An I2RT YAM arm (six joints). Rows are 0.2 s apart.
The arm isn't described. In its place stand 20 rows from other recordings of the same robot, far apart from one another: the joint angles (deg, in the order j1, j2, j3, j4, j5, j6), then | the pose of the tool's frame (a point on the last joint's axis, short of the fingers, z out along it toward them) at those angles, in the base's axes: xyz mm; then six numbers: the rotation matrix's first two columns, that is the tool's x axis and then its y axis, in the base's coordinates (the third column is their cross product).
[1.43 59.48 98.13 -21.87 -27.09 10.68] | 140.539 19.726 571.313 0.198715 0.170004 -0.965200 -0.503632 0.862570 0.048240
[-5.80 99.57 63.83 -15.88 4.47 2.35] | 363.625 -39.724 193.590 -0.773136 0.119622 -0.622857 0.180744 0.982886 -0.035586
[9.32 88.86 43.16 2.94 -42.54 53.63] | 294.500 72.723 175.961 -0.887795 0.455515 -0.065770 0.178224 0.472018 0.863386
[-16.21 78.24 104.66 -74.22 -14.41 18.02] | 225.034 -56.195 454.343 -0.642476 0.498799 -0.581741 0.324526 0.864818 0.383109
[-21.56 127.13 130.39 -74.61 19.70 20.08] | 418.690 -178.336 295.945 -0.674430 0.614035 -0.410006 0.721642 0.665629 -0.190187
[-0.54 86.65 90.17 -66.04 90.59 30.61] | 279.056 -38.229 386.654 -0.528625 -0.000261 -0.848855 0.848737 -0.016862 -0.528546
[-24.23 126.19 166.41 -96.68 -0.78 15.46] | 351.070 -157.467 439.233 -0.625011 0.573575 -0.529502 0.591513 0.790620 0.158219
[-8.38 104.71 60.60 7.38 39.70 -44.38] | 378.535 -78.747 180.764 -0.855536 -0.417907 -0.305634 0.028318 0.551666 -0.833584
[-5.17 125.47 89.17 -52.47 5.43 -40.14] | 406.550 -40.167 122.406 -0.820320 -0.570164 0.044580 -0.571762 0.815882 -0.086163
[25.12 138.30 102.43 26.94 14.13 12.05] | 508.924 229.016 177.340 -0.177807 0.140230 -0.974023 -0.159716 0.972559 0.169175
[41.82 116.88 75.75 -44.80 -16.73 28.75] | 269.680 255.043 125.197 -0.966195 -0.246392 0.075883 -0.215650 0.933686 0.285878
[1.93 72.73 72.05 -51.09 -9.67 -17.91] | 254.483 14.559 336.991 -0.704886 -0.327078 -0.629409 -0.371875 0.926022 -0.064747
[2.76 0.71 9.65 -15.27 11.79 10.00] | 97.141 -2.599 202.116 -0.081415 0.166257 -0.982716 0.172465 0.973465 0.150404
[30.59 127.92 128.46 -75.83 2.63 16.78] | 392.068 229.879 278.098 -0.941029 -0.221283 -0.255928 -0.236732 0.971086 0.030816
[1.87 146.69 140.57 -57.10 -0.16 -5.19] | 539.718 17.721 194.176 -0.885544 -0.119419 -0.448944 -0.114464 0.992690 -0.038275
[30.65 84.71 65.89 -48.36 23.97 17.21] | 255.339 134.497 255.942 -0.855177 -0.192497 -0.481266 -0.080872 0.966664 -0.242942
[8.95 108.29 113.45 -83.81 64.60 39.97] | 359.661 24.088 358.432 -0.672299 0.173058 -0.719767 0.705601 0.443905 -0.552337
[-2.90 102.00 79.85 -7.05 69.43 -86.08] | 397.745 -53.521 292.728 -0.865355 -0.307142 0.396011 -0.429080 0.045787 -0.902105
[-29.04 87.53 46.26 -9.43 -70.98 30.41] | 266.873 -109.677 194.507 -0.768398 0.615317 -0.175923 0.027397 0.306267 0.951551
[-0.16 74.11 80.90 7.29 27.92 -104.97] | 286.145 -17.468 481.614 -0.503980 -0.852210 0.140507 0.117064 -0.228574 -0.966463
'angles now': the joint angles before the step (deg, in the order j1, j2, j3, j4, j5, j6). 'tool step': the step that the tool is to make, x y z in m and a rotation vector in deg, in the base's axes. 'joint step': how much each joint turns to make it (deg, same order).
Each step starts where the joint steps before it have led.
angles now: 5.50, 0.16, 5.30, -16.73, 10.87, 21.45
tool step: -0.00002, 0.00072, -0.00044, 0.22, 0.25, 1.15
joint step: 0.00, 0.01, 0.00, -0.22, -1.18, 0.00
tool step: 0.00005, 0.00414, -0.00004, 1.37, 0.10, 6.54
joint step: -0.01, -0.01, 0.00, 0.02, -6.69, 0.00
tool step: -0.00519, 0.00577, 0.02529, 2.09, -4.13, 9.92
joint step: 0.00, 0.40, 4.11, 0.61, -10.06, 0.00
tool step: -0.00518, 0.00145, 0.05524, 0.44, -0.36, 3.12
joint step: 0.01, 8.15, 12.41, -3.86, -3.14, 0.01
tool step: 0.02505, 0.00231, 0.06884, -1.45, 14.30, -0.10
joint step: -0.02, 21.57, 22.12, -14.93, 0.09, -0.05
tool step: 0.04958, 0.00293, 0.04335, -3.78, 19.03, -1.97
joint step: -0.07, 22.32, 21.90, -19.00, 2.63, -0.70
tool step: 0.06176, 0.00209, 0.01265, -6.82, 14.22, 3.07
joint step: -0.68, 19.52, 17.19, -13.20, 1.68, -6.49
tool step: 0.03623, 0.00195, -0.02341, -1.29, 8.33, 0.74
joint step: -0.22, 9.04, 2.92, -2.40, 0.07, -1.14
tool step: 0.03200, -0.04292, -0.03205, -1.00, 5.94, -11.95
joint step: -8.52, 7.26, 0.00, 1.55, 2.20, 2.82
